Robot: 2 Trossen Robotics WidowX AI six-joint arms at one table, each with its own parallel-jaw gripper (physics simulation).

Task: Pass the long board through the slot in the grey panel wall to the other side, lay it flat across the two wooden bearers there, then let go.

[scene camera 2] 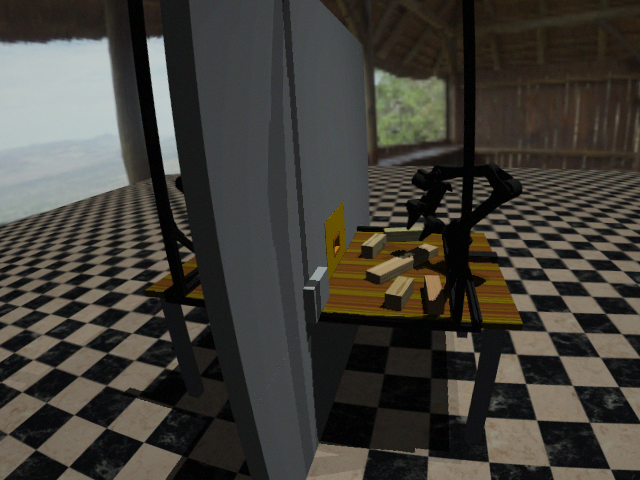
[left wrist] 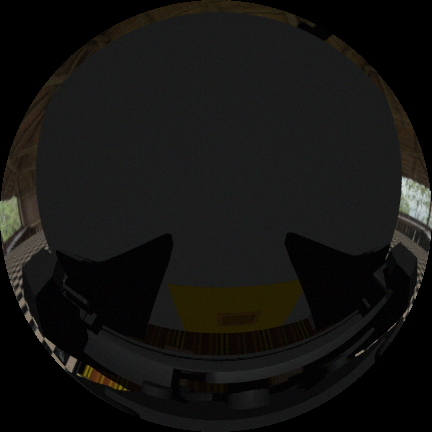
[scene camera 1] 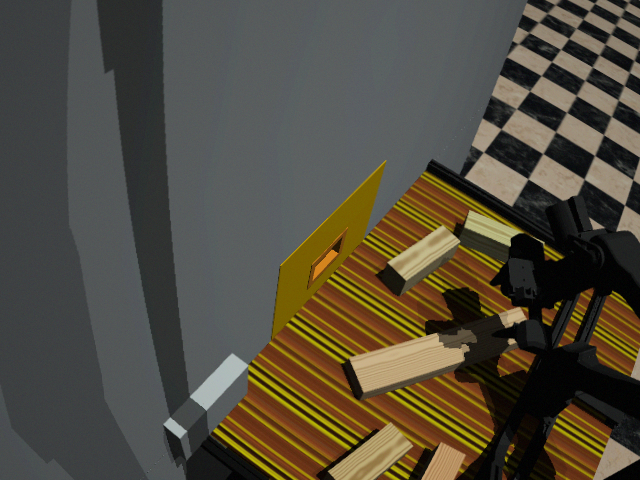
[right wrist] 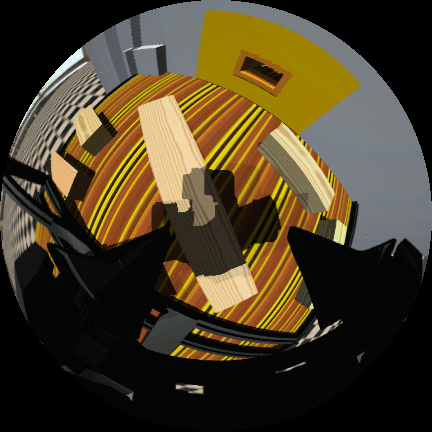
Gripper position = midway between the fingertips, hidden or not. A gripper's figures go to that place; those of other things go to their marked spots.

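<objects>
Right gripper of mine, my right gripper (scene camera 1: 492, 309), is 0.94 m from the lens. A grey box (scene camera 1: 206, 408) is 0.78 m from the lens.
</objects>
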